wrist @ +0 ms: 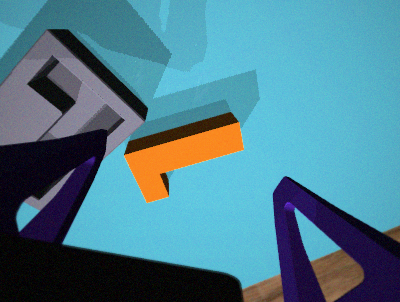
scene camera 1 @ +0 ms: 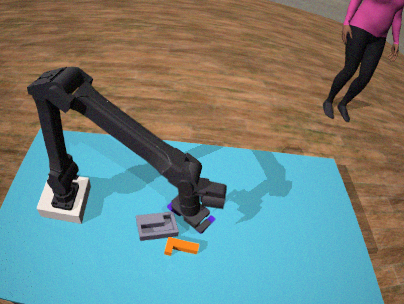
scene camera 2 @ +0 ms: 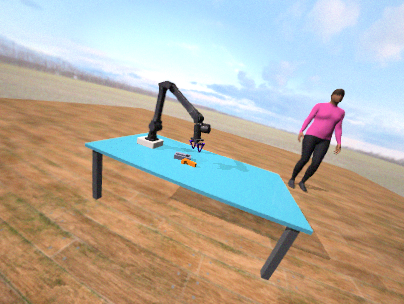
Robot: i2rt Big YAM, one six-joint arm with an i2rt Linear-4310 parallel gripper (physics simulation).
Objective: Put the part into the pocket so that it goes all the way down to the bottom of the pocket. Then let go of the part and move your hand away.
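Frame: origin at the arm's base, x ahead, y left, z up, level; centimetres.
Seen in the pictures: gripper, between the fingertips: [wrist: 197, 164] [scene camera 1: 191, 223] [scene camera 2: 196, 150]; arm's base, origin of its link: [scene camera 1: 65, 196] [scene camera 2: 151, 139].
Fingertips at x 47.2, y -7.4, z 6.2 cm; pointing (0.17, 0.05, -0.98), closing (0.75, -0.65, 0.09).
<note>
Pixels of each thing's top centre, then the offset from my fingertips to it. Level surfaces: height alone.
- orange L-shaped part, centre of its top: [wrist: 189, 165] [scene camera 1: 182, 247] [scene camera 2: 189, 161] dy -5.1, dx -2.0, dz -8.9 cm
- grey block, centre of its top: [wrist: 44, 138] [scene camera 1: 156, 223] [scene camera 2: 183, 154] dy +3.2, dx -11.3, dz -8.2 cm
- blue table, height of its surface: dz -11.9 cm
The orange L-shaped part [scene camera 1: 185, 246] [scene camera 2: 189, 163] [wrist: 182, 147] lies flat on the table, beside the grey block and apart from it. The grey block [scene camera 1: 159, 235] [scene camera 2: 181, 156] [wrist: 25, 110] has an angled pocket open at its top, and the part is outside it. My gripper [scene camera 1: 191, 212] [scene camera 2: 197, 149] [wrist: 197, 164] is open and empty above the table. In the wrist view the part shows between and beyond the two purple fingertips, and the left finger hides some of the block and pocket.
The arm's white base [scene camera 1: 60, 214] [scene camera 2: 150, 143] stands at the left of the blue table [scene camera 1: 280, 250] [scene camera 2: 240, 192]. A person in a pink top [scene camera 1: 371, 19] [scene camera 2: 324, 121] stands on the wooden floor beyond the table. The arm's shadow falls across the table.
</note>
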